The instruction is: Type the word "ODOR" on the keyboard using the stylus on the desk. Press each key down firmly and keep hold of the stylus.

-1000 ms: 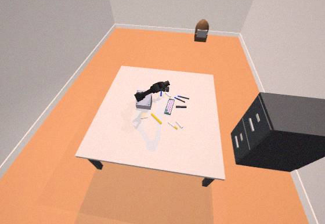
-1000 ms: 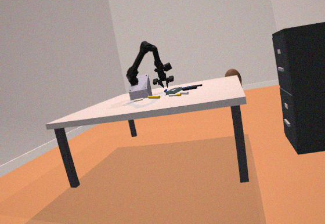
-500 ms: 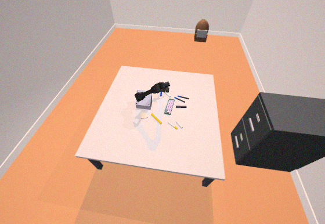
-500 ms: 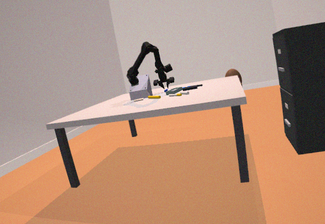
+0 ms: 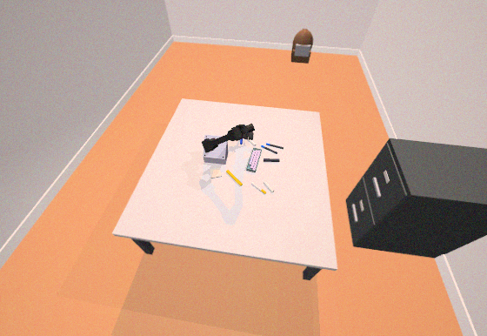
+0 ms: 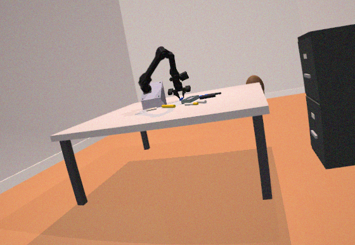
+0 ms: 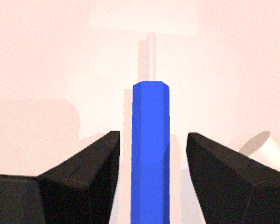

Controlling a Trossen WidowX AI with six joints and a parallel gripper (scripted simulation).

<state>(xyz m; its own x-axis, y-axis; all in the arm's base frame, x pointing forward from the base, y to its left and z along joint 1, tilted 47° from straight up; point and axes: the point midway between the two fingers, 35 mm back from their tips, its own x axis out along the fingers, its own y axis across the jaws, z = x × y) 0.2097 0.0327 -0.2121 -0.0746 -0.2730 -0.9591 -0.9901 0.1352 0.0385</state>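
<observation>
Right now my gripper tip is 22 cm short of the black marker and 23 cm to the left of it. From my gripper tip the other things lie so: notepad 18 cm behind, 34 cm to the right, 1 cm below; then blue stylus 1 cm to the left; then yellow pencil 5 cm behind, 38 cm to the right.
</observation>
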